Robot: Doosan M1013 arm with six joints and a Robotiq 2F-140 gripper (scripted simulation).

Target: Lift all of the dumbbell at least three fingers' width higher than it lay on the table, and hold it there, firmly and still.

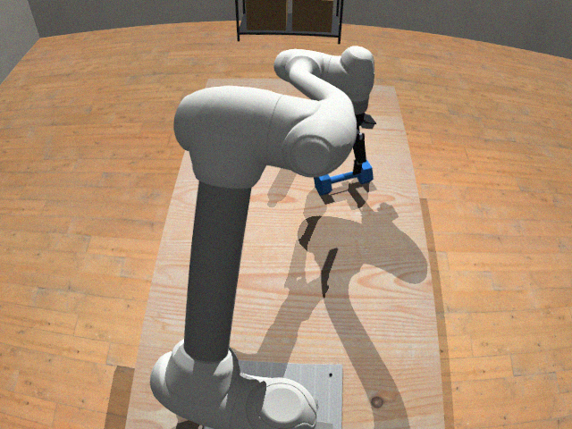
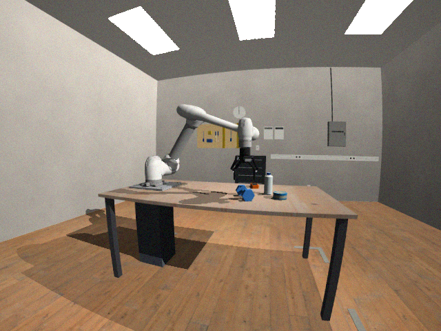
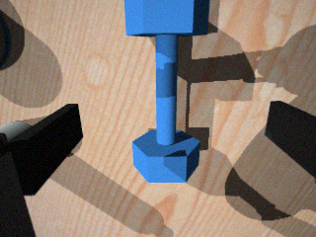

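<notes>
Right now my hand is 10 cm above the blue dumbbell. From my hand the other things lie so: flat blue round tin 26 cm ahead, 3 cm to the left, 12 cm below; small orange block 5 cm ahead, 42 cm to the left, 12 cm below; white bottle 17 cm ahead, 16 cm to the left, 6 cm below.
</notes>
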